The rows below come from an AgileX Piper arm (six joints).
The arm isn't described. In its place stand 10 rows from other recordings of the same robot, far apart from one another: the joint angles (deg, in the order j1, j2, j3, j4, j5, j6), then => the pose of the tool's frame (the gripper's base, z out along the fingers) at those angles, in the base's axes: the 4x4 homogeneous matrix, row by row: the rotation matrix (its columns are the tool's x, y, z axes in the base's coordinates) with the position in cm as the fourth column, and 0 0 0 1 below.
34.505, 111.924, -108.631, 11.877, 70.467, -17.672 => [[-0.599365, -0.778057, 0.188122, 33.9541], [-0.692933, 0.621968, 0.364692, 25.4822], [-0.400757, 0.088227, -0.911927, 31.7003], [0, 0, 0, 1]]
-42.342, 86.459, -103.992, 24.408, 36.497, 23.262 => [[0.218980, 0.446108, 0.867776, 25.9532], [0.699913, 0.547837, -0.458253, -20.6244], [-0.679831, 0.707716, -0.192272, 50.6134], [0, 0, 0, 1]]
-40.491, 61.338, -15.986, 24.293, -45.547, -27.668 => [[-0.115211, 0.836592, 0.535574, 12.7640], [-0.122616, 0.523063, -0.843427, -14.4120], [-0.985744, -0.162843, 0.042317, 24.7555], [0, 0, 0, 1]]
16.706, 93.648, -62.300, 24.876, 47.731, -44.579 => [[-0.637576, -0.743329, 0.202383, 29.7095], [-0.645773, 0.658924, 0.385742, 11.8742], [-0.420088, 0.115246, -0.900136, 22.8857], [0, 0, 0, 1]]
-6.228, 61.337, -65.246, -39.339, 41.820, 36.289 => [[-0.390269, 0.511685, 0.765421, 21.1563], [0.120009, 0.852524, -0.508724, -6.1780], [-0.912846, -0.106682, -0.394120, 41.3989], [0, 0, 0, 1]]
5.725, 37.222, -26.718, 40.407, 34.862, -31.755 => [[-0.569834, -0.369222, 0.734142, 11.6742], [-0.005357, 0.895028, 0.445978, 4.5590], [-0.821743, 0.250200, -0.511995, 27.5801], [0, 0, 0, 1]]
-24.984, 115.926, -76.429, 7.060, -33.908, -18.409 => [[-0.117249, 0.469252, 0.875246, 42.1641], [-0.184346, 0.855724, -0.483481, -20.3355], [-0.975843, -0.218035, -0.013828, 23.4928], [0, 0, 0, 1]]
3.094, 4.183, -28.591, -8.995, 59.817, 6.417 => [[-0.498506, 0.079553, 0.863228, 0.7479], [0.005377, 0.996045, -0.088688, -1.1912], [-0.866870, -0.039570, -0.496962, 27.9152], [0, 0, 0, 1]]
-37.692, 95.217, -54.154, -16.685, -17.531, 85.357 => [[0.418039, 0.435508, 0.797230, 29.3930], [0.855541, 0.106328, -0.506700, -21.7164], [-0.305440, 0.893883, -0.328145, 24.1007], [0, 0, 0, 1]]
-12.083, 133.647, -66.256, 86.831, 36.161, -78.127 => [[-0.886263, 0.046035, 0.460888, 39.2532], [0.304012, 0.808531, 0.503839, -2.9202], [-0.349448, 0.586650, -0.730567, 2.2195], [0, 0, 0, 1]]
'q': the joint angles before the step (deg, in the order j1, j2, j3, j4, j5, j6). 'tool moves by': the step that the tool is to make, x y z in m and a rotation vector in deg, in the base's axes. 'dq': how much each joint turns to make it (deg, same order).
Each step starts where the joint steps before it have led.
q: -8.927 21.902 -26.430 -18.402 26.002 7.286
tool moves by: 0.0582 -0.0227 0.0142 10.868 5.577 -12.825
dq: -0.038 19.606 -8.784 -17.446 3.066 29.634
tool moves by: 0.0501 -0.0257 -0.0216 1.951 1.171 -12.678
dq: -1.002 15.706 -1.783 -27.011 0.542 34.658
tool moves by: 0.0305 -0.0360 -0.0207 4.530 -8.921 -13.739
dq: -5.991 11.791 -1.251 -24.923 0.291 38.520
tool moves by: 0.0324 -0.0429 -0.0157 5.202 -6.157 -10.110
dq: -6.417 12.201 -6.555 -9.024 0.331 19.486
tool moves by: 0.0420 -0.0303 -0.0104 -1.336 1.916 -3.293
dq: -1.434 11.517 -10.031 -0.559 2.638 -0.151
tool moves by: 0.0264 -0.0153 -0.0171 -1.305 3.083 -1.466
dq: -0.017 7.684 -5.831 -0.087 2.483 -1.368
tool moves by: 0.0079 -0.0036 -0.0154 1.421 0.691 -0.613
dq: -0.016 3.141 -1.065 -0.059 0.002 1.515
